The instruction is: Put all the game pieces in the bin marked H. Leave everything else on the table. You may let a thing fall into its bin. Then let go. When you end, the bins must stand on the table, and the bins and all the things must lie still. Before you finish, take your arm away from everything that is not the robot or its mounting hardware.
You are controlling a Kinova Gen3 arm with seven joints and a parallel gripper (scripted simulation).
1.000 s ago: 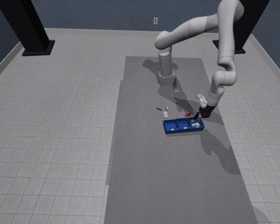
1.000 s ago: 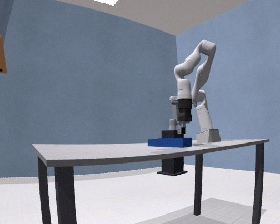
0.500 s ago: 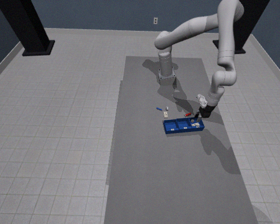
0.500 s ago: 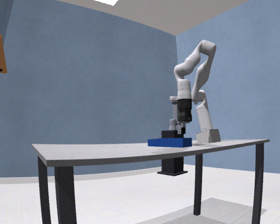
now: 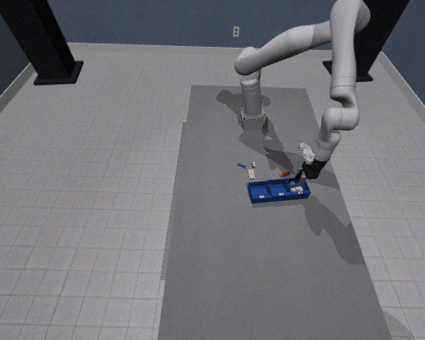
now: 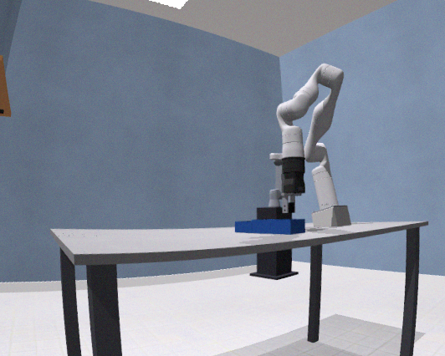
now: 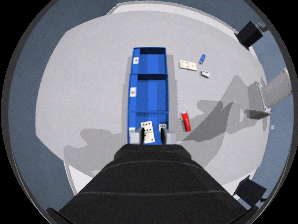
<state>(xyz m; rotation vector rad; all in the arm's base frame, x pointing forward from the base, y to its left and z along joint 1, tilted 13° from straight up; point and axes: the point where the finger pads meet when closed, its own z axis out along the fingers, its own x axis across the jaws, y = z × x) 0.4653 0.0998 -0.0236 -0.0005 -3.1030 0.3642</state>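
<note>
Now: hand 15 cm past the grey-white piece, 16 cm to the left of it and 8 cm above it. Round my hand: die (2 cm behind, 1 cm to the right, 7 cm below); red cylinder (8 cm behind, 2 cm to the right, 8 cm below); blue three-compartment bin (1 cm ahead, 8 cm to the right, 6 cm below).
</note>
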